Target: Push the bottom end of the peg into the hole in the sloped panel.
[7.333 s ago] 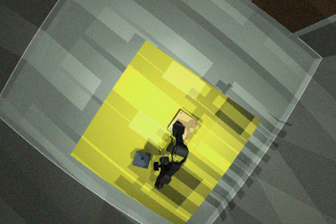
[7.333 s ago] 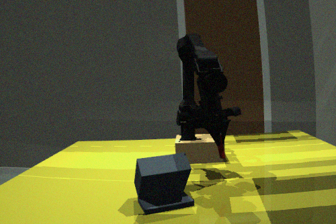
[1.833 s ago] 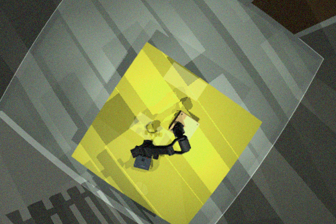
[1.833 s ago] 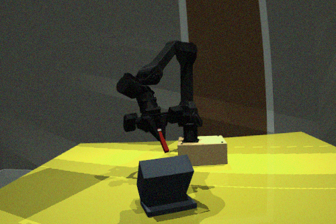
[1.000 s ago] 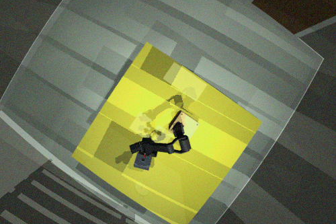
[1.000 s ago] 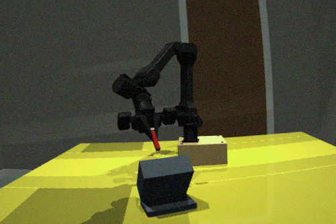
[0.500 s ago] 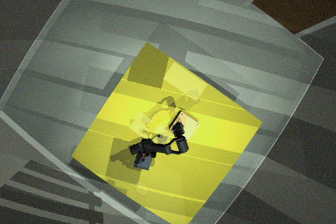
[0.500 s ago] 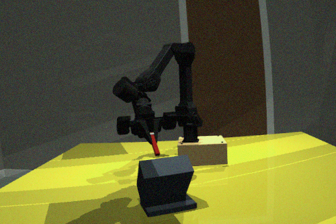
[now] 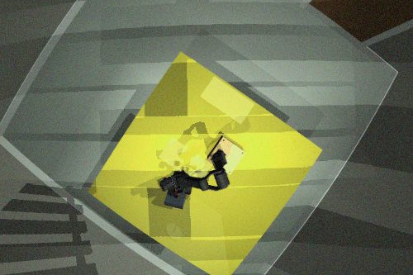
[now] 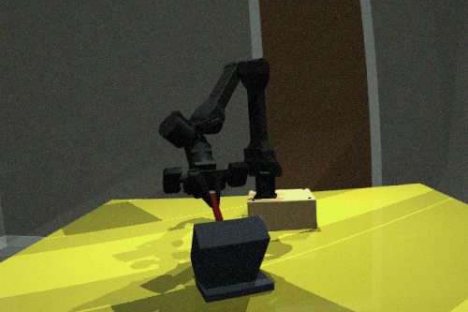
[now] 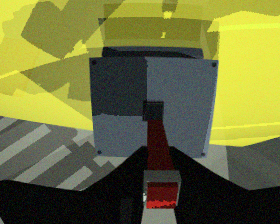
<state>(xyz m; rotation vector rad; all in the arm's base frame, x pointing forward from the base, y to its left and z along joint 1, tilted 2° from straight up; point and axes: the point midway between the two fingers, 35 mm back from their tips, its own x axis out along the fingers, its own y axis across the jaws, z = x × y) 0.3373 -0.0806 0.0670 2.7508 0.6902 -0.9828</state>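
The grey sloped panel lies 70 mm ahead of my gripper tip, 40 mm to the left of it and 70 mm below it. From my gripper tip the other things lie so: square-sided peg: 10 mm behind, 10 mm to the right, 10 mm above.
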